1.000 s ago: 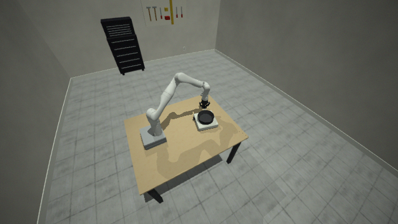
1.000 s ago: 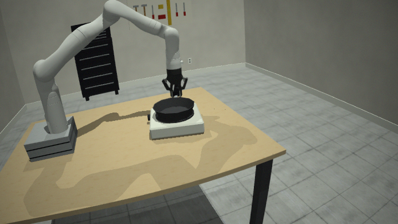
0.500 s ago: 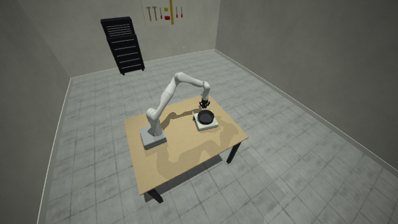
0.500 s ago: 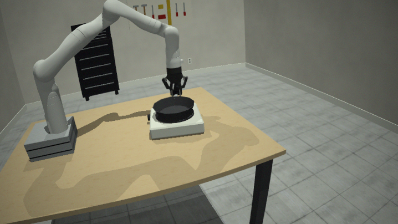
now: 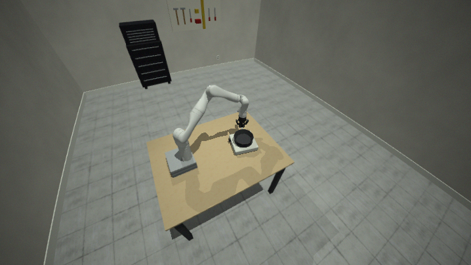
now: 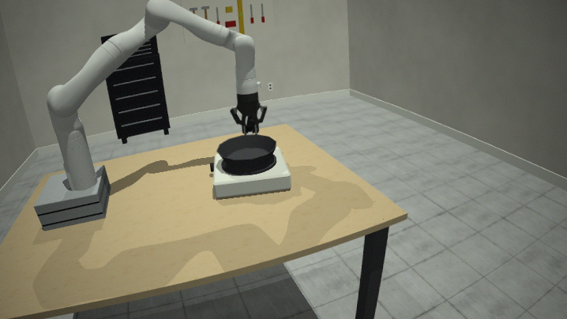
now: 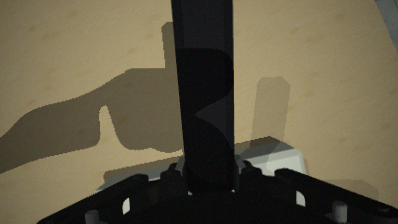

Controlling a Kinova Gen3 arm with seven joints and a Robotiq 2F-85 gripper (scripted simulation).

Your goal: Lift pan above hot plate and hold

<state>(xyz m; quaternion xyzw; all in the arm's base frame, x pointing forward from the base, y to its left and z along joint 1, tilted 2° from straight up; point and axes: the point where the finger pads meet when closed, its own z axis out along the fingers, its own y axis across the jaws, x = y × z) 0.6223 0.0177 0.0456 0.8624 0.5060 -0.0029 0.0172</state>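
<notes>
Right now my hand is 4 cm past the black pan, 7 cm to the left of it and 2 cm above it. Round my hand: white hot plate (8 cm behind, 12 cm to the right, 10 cm below).
</notes>
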